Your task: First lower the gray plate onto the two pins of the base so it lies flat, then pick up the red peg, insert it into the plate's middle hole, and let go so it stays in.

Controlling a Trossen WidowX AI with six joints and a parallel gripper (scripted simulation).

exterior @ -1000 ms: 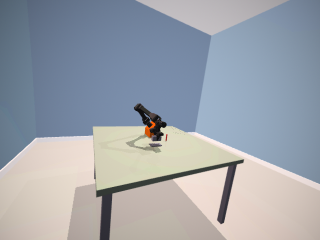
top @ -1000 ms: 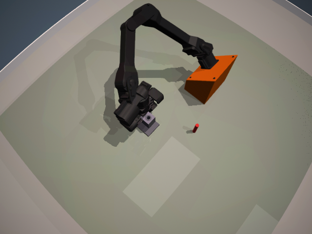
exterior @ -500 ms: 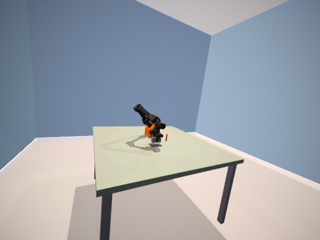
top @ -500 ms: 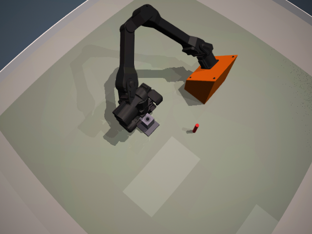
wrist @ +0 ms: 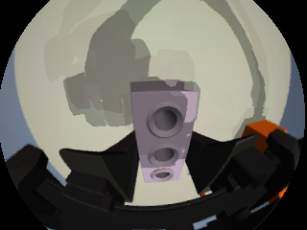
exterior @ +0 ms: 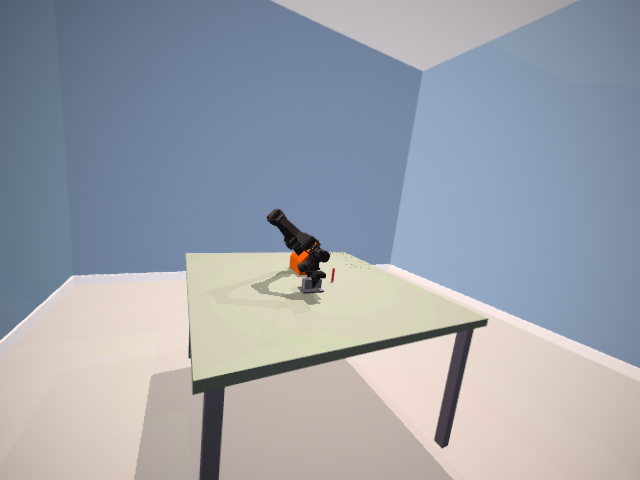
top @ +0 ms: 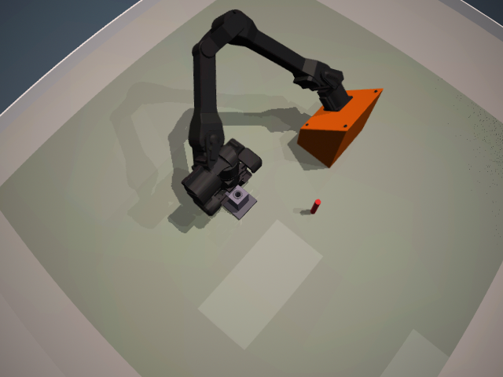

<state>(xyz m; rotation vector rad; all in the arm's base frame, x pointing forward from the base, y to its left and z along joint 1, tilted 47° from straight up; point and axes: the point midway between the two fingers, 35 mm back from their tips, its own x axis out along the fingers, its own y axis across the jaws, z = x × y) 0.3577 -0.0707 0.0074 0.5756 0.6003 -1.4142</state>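
The base is 20 mm below my gripper tip. Round my gripper tip: gray plate 30 mm above; then red peg 120 mm behind, 190 mm to the left, 10 mm above.
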